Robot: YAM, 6 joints.
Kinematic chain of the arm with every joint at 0, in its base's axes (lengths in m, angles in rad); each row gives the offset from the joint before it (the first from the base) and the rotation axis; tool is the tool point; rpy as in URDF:
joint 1: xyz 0 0 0.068 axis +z
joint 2: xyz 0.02 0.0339 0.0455 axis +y
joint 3: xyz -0.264 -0.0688 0 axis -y
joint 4: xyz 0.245 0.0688 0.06 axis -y
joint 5: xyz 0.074 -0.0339 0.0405 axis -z
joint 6: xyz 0.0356 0 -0.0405 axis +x
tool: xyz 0 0 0 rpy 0 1.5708 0
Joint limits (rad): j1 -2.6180..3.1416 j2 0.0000..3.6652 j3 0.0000..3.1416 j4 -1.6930..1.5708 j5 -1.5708..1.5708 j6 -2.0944..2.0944
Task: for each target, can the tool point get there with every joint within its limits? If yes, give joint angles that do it. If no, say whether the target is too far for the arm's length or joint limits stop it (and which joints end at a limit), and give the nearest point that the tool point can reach.
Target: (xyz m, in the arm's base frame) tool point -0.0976 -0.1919 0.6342
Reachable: yes | joints 0.9449 0.9820 2.8103 -0.6648 1.2082 1.3817
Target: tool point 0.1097 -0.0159 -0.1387
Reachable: yes | joints 0.1293 2.9654 0.6632 0.1123 0.9964 0.4490
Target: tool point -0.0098 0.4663 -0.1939
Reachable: yes | joints 1.5527 3.1513 1.8156 0.4560 -0.5369 -1.3685
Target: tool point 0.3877 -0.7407 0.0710
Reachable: no: too far | nearest point 0.2991 -0.5714 0.0809 | short by 0.191 m
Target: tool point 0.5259 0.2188 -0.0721
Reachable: yes | joints 0.4375 3.1965 2.2134 0.9782 0.7645 0.6795
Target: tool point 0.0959 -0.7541 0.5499
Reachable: no: too far | nearest point 0.0705 -0.5546 0.4314 | short by 0.233 m
